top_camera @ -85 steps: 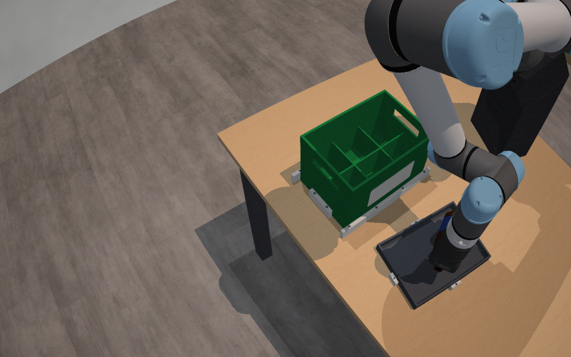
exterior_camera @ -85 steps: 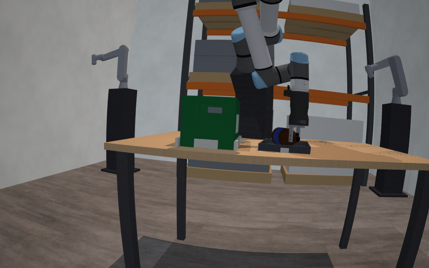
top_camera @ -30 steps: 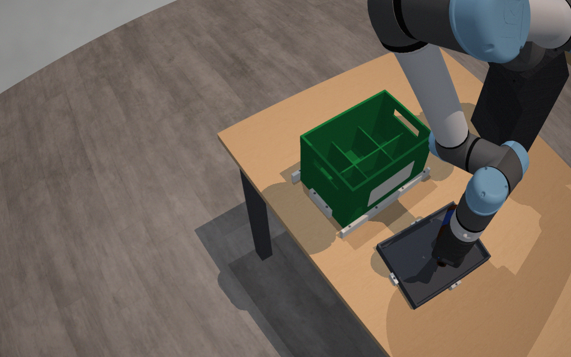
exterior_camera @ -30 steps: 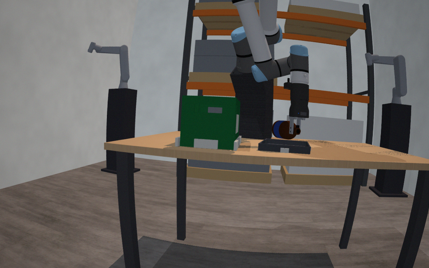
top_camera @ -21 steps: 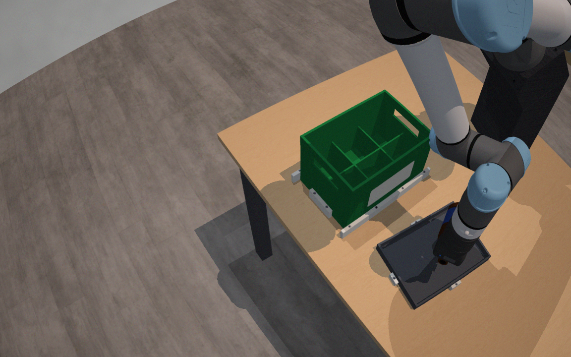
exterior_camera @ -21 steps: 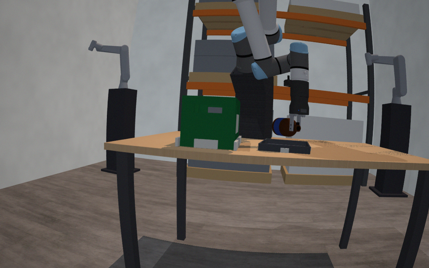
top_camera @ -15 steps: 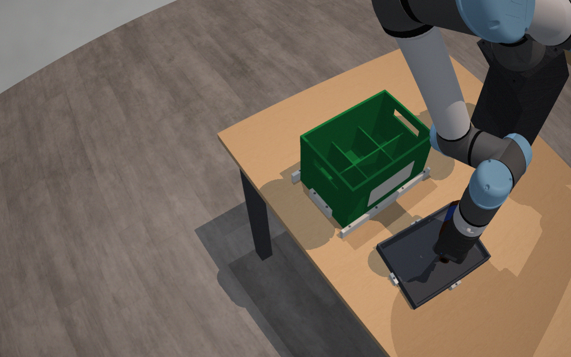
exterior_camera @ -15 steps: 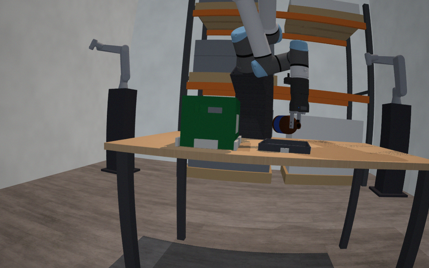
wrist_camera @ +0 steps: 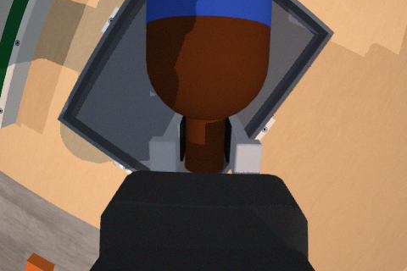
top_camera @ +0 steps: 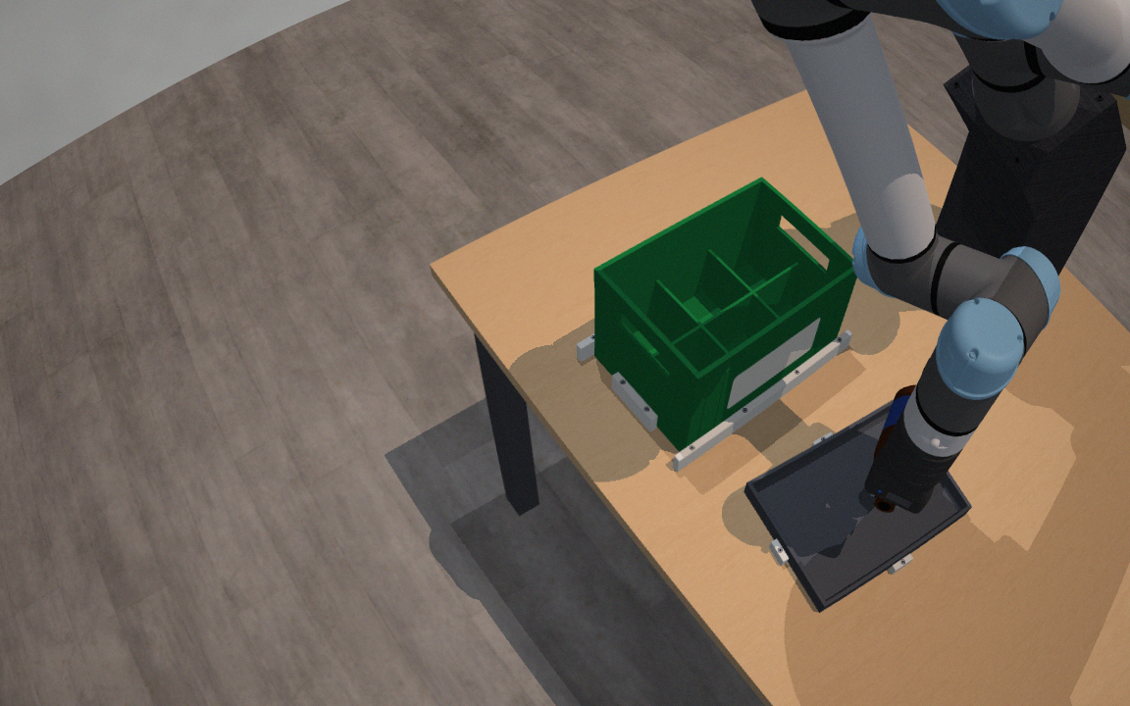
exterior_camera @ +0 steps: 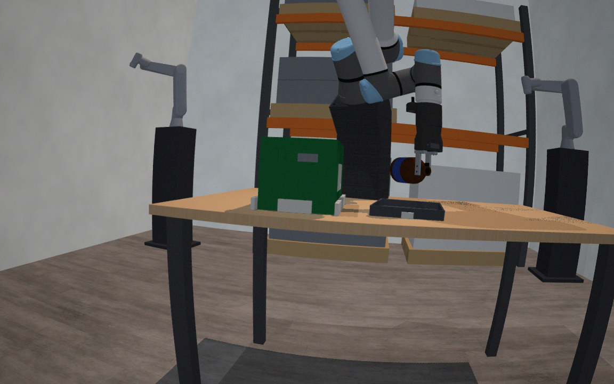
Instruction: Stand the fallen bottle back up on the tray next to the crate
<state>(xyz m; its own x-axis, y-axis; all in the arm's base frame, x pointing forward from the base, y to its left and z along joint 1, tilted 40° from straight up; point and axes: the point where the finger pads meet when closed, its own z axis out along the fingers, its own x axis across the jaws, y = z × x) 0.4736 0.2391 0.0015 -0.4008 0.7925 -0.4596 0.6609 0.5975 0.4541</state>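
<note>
Now: hand 4 cm past the brown bottle, 3 cm to the left of it and 1 cm above it. Also, from my hand: green crate (32 cm to the right, 4 cm below, 1 cm ahead); then dark grey tray (11 cm below, 3 cm to the right, 2 cm behind).
</note>
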